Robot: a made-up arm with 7 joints.
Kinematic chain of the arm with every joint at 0, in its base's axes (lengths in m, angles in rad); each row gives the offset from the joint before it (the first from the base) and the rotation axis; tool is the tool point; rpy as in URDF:
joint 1: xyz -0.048 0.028 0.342 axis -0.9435 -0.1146 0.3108
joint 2: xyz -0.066 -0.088 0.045 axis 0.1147 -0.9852 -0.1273
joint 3: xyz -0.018 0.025 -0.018 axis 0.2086 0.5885 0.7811
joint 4: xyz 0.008 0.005 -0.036 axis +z
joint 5: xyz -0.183 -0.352 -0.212 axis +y
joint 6: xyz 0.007 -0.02 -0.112 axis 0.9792 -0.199 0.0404
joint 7: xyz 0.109 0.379 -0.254 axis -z
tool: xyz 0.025 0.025 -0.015 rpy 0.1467 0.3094 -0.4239
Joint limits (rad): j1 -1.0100..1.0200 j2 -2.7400..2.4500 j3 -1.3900..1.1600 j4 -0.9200..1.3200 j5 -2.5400..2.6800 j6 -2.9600..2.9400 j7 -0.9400..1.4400
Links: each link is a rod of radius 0.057 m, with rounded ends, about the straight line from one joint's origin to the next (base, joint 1, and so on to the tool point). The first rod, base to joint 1, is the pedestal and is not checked.
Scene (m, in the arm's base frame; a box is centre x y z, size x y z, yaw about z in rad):
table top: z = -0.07
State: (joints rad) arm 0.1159 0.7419 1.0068 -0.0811 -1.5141 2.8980 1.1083
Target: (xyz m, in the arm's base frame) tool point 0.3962 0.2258 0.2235
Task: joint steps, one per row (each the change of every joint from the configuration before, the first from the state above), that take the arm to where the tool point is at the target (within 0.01 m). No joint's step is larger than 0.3 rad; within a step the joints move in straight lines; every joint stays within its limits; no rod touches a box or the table.
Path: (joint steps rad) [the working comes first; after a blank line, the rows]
Joints at the target: -0.2493 2.1418 -0.1404 -0.5347 -1.7854 1.7288 1.2176
Straight joint move there: touches the table top.

1: 0.0754 0.2847 -0.0938 0.0985 0.0237 -0.2310 0.0339
2: 0.0755 0.2847 -0.0937 0.0984 0.0236 -0.2309 0.0339
3: 0.0754 0.2847 -0.0938 0.0985 0.0237 -0.2310 0.0338
4: 0.0755 0.2846 -0.0938 0.0985 0.0236 -0.2309 0.0339
5: 0.0754 0.2847 -0.0937 0.0985 0.0237 -0.2310 0.0339
6: 0.0754 0.2847 -0.0938 0.0984 0.0236 -0.2310 0.0339
7: -0.2044 -0.0770 -0.1461 -0.2611 -0.1033 0.0542 -0.0235
8: -0.2045 -0.0771 -0.1462 -0.2611 -0.1033 0.0541 -0.0235
9: -0.2044 -0.0770 -0.1461 -0.2611 -0.1033 0.0542 -0.0235
10: -0.2045 -0.0771 -0.1462 -0.2611 -0.1033 0.0541 -0.0235

